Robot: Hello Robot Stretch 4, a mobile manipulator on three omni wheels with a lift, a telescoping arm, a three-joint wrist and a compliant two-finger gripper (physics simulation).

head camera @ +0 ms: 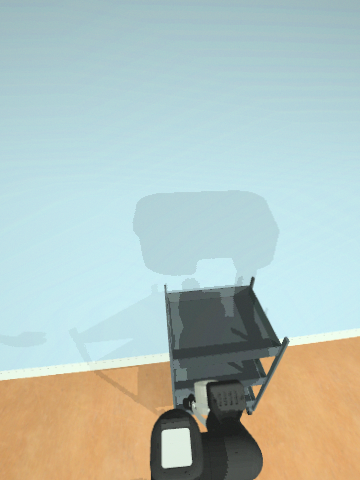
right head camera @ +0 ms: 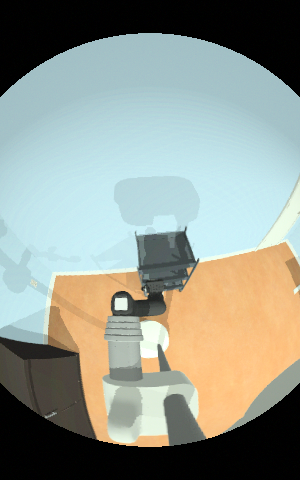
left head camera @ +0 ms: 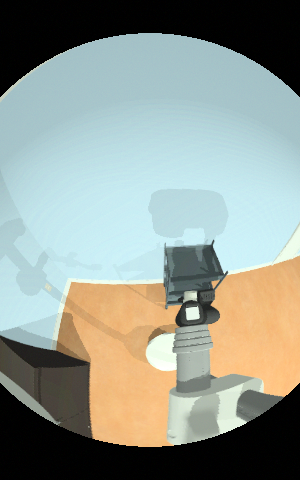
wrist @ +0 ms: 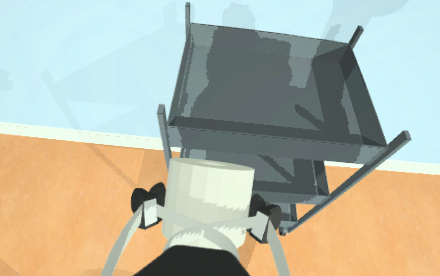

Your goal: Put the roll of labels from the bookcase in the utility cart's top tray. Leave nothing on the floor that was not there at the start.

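Pixels of known places: robot's base, origin of the base link: (right head camera: 148,338) (left head camera: 166,350).
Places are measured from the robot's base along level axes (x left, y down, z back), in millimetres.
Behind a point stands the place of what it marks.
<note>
The roll of labels (head camera: 201,395) @(x -65, y -906, z -319 mm) (left head camera: 190,296) @(x -78, y -910, z -316 mm) (wrist: 210,187) @(x -87, y -914, z -321 mm) is a cream-white cylinder. My gripper (wrist: 207,203) @(x -86, y -843, z -333 mm) is shut on it, with one dark fingertip at each side of the roll. In the head views the wrist hides much of the gripper and roll. The grey utility cart (head camera: 270,374) @(x -426, y -482, z -526 mm) (wrist: 350,182) @(x -425, y -548, z -527 mm) stands against the wall. Its top tray (head camera: 210,325) @(x -175, y -635, z -691 mm) (left head camera: 192,260) @(x -213, y -635, z -737 mm) (right head camera: 162,247) @(x -198, y -635, z -742 mm) (wrist: 250,90) @(x -154, y -635, z -696 mm) holds no object that I can see. The roll appears on the near side of the tray's front rim; its exact height is unclear. The bookcase does not show.
A dark cabinet (left head camera: 62,395) @(x 781, y -547, z 561 mm) (right head camera: 54,382) @(x 783, y -539, z 521 mm) stands at the lower left. A white round shape (left head camera: 159,352) @(x 74, y -187, z 5 mm) (right head camera: 155,340) @(x -74, y -187, z 19 mm) shows low down beside the arm. The pale blue wall (head camera: 75,150) @(x 289, y -1370, z -876 mm) rises right behind the cart. Lower trays sit beneath the top tray.
</note>
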